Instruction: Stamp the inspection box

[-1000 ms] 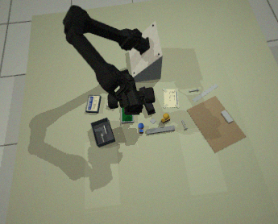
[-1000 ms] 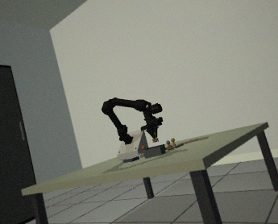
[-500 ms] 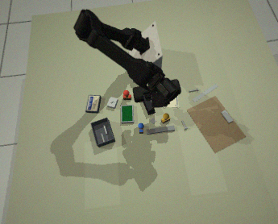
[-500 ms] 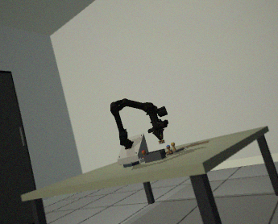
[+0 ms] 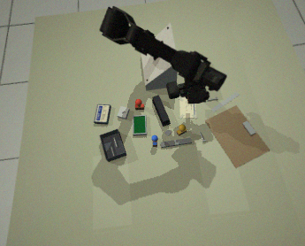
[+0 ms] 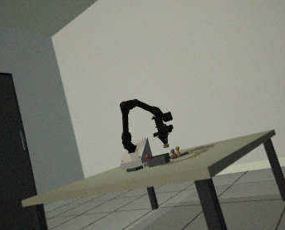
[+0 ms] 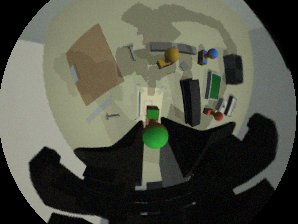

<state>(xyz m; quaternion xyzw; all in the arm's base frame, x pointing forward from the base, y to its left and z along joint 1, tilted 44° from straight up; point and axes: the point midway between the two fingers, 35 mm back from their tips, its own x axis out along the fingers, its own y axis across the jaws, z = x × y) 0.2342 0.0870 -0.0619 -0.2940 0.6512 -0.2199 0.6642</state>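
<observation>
Right now my gripper tip is 10 cm above the cream card. Also, from my gripper tip: green-knobbed stamp: 1 cm below; then yellow stamp: 11 cm ahead, 8 cm below, 5 cm to the right; then black bar: 12 cm to the right, 8 cm below.
</observation>
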